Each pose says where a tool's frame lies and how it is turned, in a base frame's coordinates. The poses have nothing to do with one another.
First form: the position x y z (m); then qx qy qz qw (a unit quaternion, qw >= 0).
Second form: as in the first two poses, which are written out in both.
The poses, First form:
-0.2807, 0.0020, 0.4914, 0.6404, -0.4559, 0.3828, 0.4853
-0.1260, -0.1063, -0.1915, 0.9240, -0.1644, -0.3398, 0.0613
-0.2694, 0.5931, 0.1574, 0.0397, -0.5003, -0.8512, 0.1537
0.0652, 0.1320, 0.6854, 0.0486, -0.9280, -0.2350, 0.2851
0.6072, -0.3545, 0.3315, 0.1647, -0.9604, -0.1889, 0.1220
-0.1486, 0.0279, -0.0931, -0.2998, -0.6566, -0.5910, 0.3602
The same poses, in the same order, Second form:
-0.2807, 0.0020, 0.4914, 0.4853, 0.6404, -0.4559, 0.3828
-0.1260, -0.1063, -0.1915, 0.0613, 0.9240, -0.1644, -0.3398
-0.2694, 0.5931, 0.1574, 0.1537, 0.0397, -0.5003, -0.8512
0.0652, 0.1320, 0.6854, 0.2851, 0.0486, -0.9280, -0.2350
0.6072, -0.3545, 0.3315, 0.1220, 0.1647, -0.9604, -0.1889
-0.1486, 0.0279, -0.0931, 0.3602, -0.2998, -0.6566, -0.5910

